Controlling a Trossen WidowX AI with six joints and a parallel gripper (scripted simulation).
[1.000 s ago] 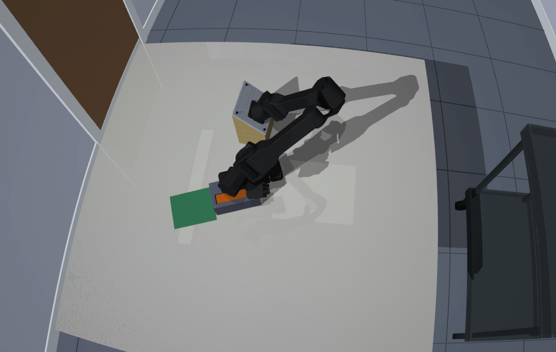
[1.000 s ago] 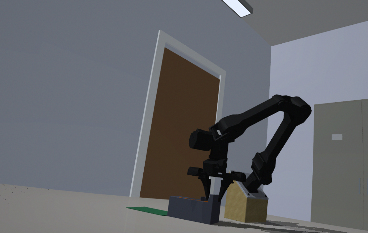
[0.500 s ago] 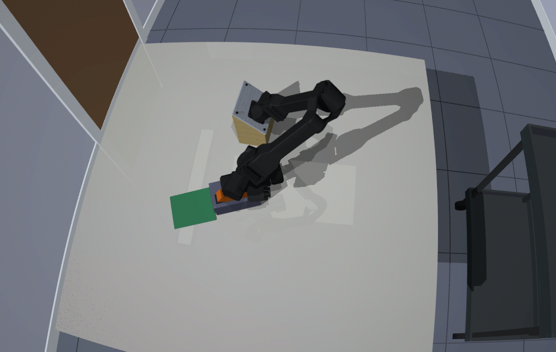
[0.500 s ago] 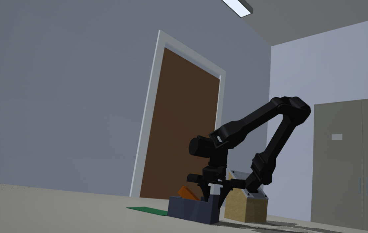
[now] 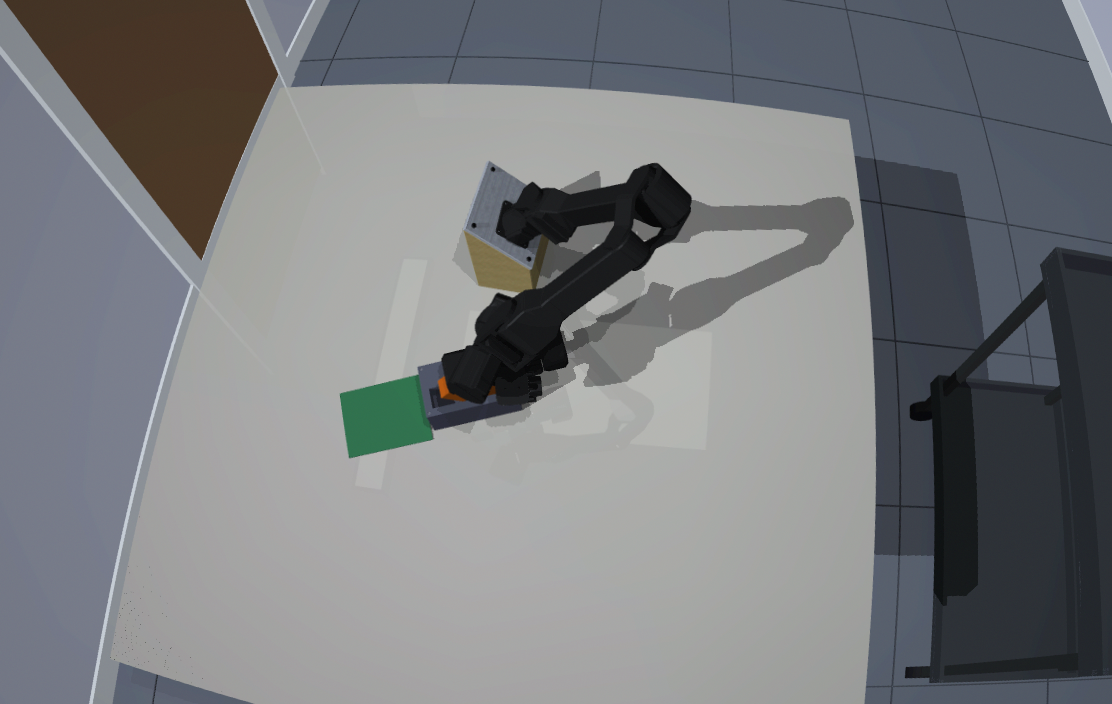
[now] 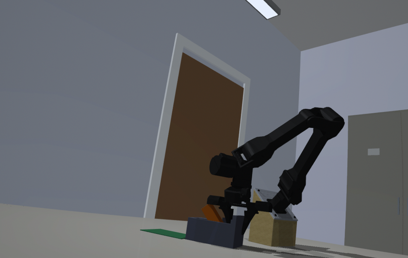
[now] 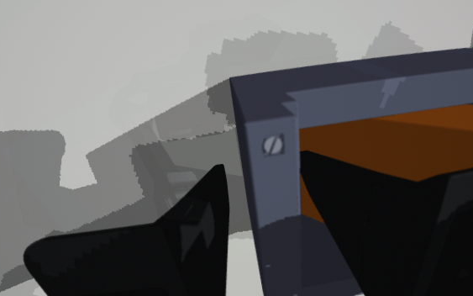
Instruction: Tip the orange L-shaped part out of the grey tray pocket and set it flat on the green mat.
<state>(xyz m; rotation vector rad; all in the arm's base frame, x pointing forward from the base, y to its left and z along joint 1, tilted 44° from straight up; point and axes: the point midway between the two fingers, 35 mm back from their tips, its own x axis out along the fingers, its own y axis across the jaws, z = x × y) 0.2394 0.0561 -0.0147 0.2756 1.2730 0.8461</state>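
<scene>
Now: gripper tip 50 mm to the left of the orange L-shaped part, 20 mm short of it and 10 mm below it. Also, from my gripper tip: green mat (210 mm to the right, 80 mm ahead, 50 mm below).
</scene>
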